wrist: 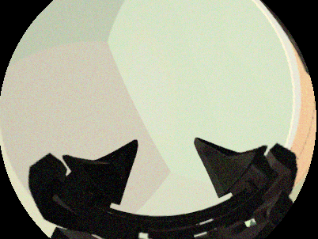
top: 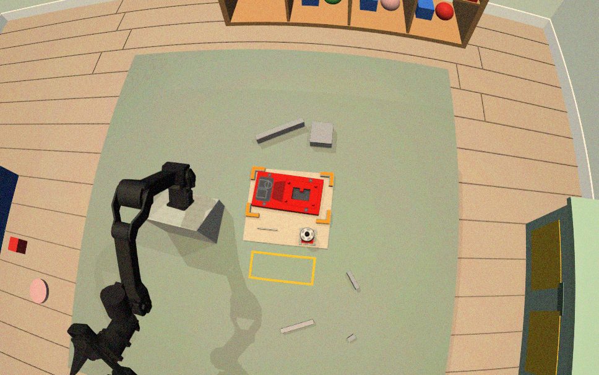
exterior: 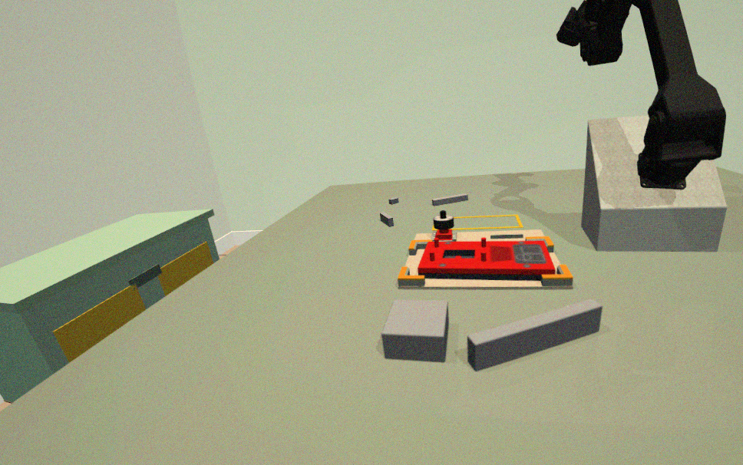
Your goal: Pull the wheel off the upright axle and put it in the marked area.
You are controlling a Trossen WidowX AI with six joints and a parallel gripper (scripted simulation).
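The wheel is 500 mm to the left of my gripper tip, 470 mm below it and 310 mm ahead of it.
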